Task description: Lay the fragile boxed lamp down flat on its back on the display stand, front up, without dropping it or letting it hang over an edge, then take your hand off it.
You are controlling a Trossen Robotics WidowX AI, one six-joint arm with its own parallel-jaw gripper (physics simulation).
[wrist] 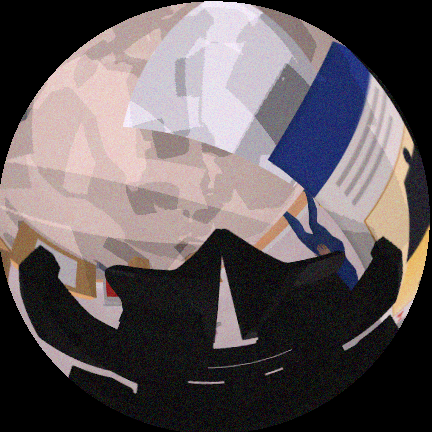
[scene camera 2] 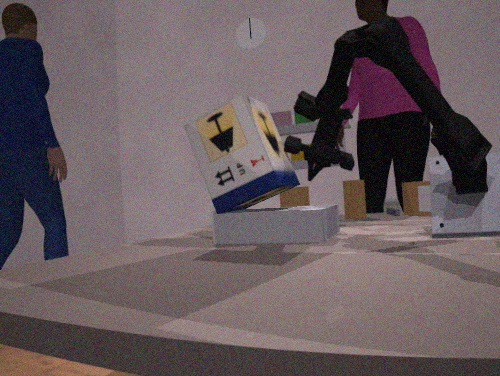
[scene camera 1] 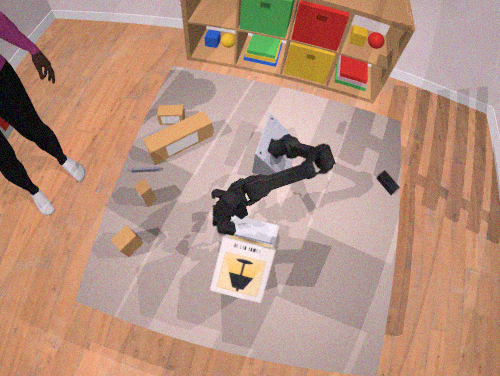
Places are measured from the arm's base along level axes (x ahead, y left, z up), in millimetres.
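Where they show: gripper, between the fingertips: point(wrist: 219, 233) point(scene camera 2: 309, 180) point(scene camera 1: 213, 225); arm's base, origin of its link: point(scene camera 2: 470, 181) point(scene camera 1: 273, 148).
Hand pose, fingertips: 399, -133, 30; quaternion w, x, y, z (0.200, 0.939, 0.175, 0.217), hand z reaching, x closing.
Things, the pixels of their top centre, and the offset from my fingertips, as dx, dy, dz.
- lamp box, centre of its top: point(scene camera 2: 239, 101) point(scene camera 1: 245, 257) +124, +146, +212
- pen, centre of its top: point(scene camera 2: 392, 208) point(scene camera 1: 144, 168) -185, -393, -113
- black object, centre of its top: point(scene camera 1: 389, 181) -454, +701, -100
The lamp box point(scene camera 1: 242, 270) point(scene camera 2: 237, 153) point(wrist: 362, 169) is white with a yellow panel, a black lamp icon and a blue band at its foot. It is tipped over to the left in scene camera 2, standing only on one bottom edge on the low grey display stand point(scene camera 1: 260, 228) point(scene camera 2: 274, 225) point(wrist: 209, 80). My gripper point(scene camera 1: 224, 228) point(scene camera 2: 311, 175) point(wrist: 219, 233) is shut and empty, fingertips pointing down. It is beside the box's upper part, and its side seems to touch the box's face.
Several cardboard boxes point(scene camera 1: 178, 136) point(scene camera 1: 126, 240) and a pen point(scene camera 1: 145, 169) lie on the rug's left side. A black object point(scene camera 1: 387, 182) lies at the right. A shelf unit point(scene camera 1: 399, 16) stands at the back. A person in magenta point(scene camera 2: 390, 93) stands behind the arm.
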